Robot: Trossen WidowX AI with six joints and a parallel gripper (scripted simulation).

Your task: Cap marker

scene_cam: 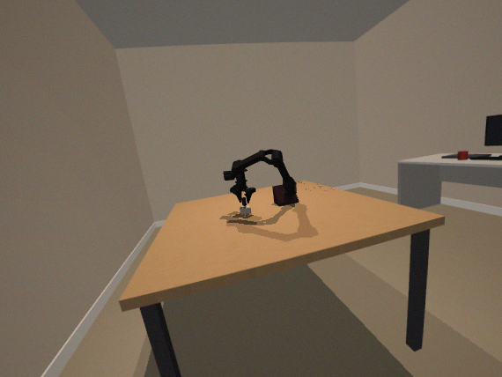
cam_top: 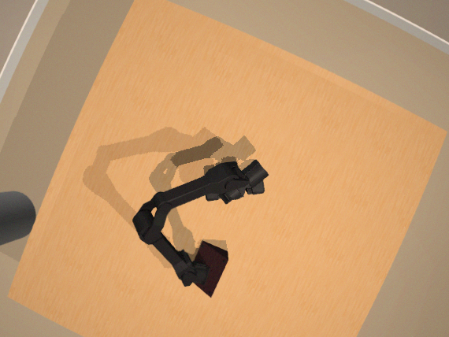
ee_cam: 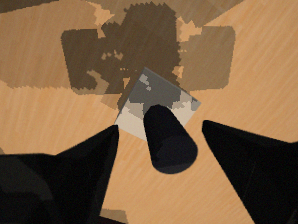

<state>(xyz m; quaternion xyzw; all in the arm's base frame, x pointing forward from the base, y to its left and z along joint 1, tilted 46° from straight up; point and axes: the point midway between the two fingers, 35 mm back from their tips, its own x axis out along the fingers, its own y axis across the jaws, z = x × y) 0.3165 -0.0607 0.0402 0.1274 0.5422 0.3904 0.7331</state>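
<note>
Now: gripper tip 1 cm below the dark cap. Also, from my gripper tip: holder block 4 cm below.
</note>
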